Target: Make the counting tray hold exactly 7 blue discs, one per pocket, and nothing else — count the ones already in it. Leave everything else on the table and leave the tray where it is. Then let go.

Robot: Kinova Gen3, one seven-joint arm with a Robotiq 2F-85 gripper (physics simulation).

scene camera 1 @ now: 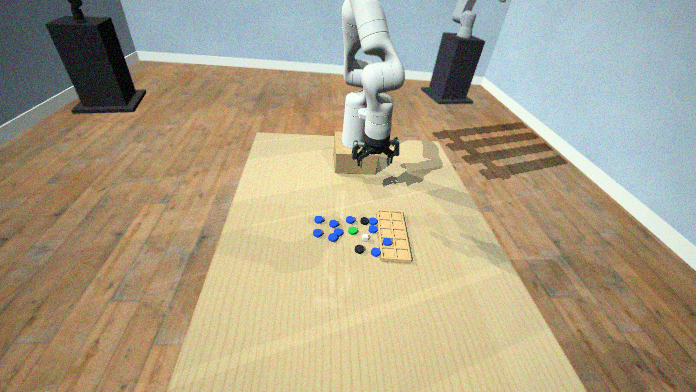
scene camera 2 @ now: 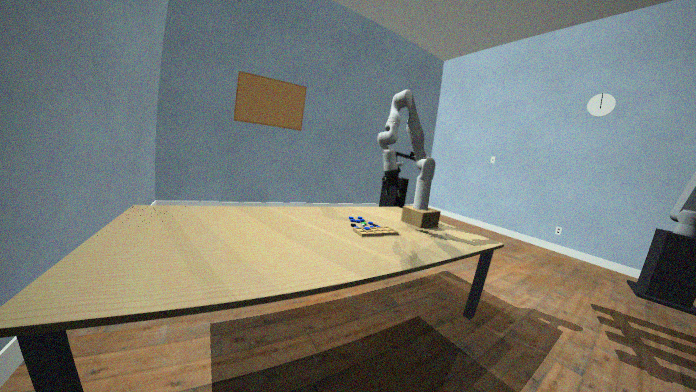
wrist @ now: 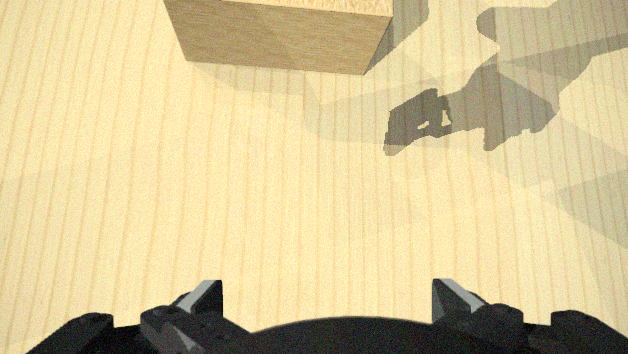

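Note:
The wooden counting tray (scene camera 1: pixel 396 260) (scene camera 2: pixel 377 234) lies flat, with two columns of pockets. One blue disc (scene camera 1: pixel 387 242) (scene camera 2: pixel 367 228) sits in a left-column pocket, second from the front in scene camera 1; the other pockets look empty. Several loose blue discs lie left of the tray; one blue disc (scene camera 1: pixel 373 221), another blue disc (scene camera 1: pixel 373 229) and a third blue disc (scene camera 1: pixel 375 252) are close by its left edge. My gripper (scene camera 1: pixel 375 164) (wrist: pixel 327 302) is open and empty, above the table near the arm's base, behind the tray. The tray and discs do not show in the wrist view.
A green disc (scene camera 1: pixel 352 230), a black disc (scene camera 1: pixel 364 221), another black disc (scene camera 1: pixel 359 249) and a white cube (scene camera 1: pixel 365 238) lie among the loose blue discs. The wooden base block (scene camera 1: pixel 350 164) (scene camera 2: pixel 416 218) (wrist: pixel 280 42) stands under the arm, close to the gripper.

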